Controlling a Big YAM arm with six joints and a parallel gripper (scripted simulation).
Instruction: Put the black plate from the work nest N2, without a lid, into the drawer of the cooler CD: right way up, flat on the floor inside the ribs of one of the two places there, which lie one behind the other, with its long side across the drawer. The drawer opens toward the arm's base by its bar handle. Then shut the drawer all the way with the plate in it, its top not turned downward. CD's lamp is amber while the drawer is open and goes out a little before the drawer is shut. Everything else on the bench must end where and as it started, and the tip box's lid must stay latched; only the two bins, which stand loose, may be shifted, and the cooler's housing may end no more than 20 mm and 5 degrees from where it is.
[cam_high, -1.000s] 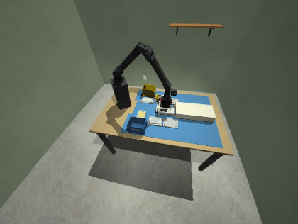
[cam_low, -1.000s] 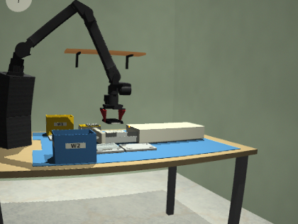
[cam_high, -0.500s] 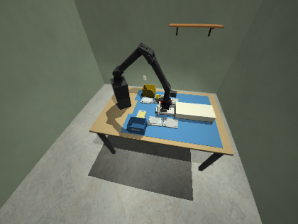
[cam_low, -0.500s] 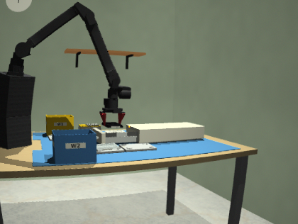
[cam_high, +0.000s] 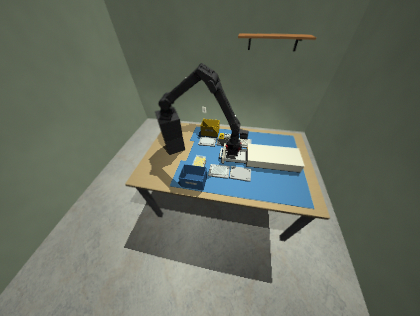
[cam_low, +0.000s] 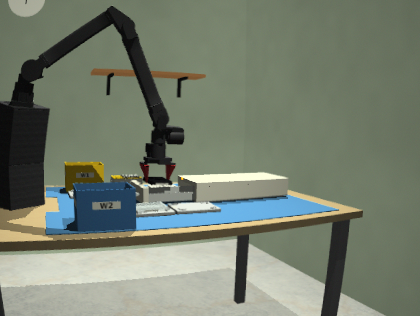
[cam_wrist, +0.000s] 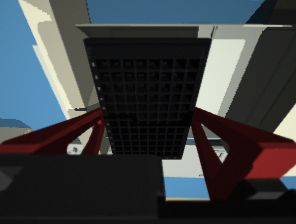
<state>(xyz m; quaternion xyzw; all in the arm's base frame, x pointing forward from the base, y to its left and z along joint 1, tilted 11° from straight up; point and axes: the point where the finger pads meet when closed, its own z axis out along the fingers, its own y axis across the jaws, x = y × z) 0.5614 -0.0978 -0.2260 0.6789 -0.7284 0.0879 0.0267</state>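
The drawer lies 4 cm ahead of my hand and 6 cm below it. The rest, counted from my hand: cream cooler CD 19 cm ahead, 2 cm to the right, 5 cm below; then black plate right at my hand; then yellow-topped tip box 7 cm behind, 20 cm to the left, 3 cm below.
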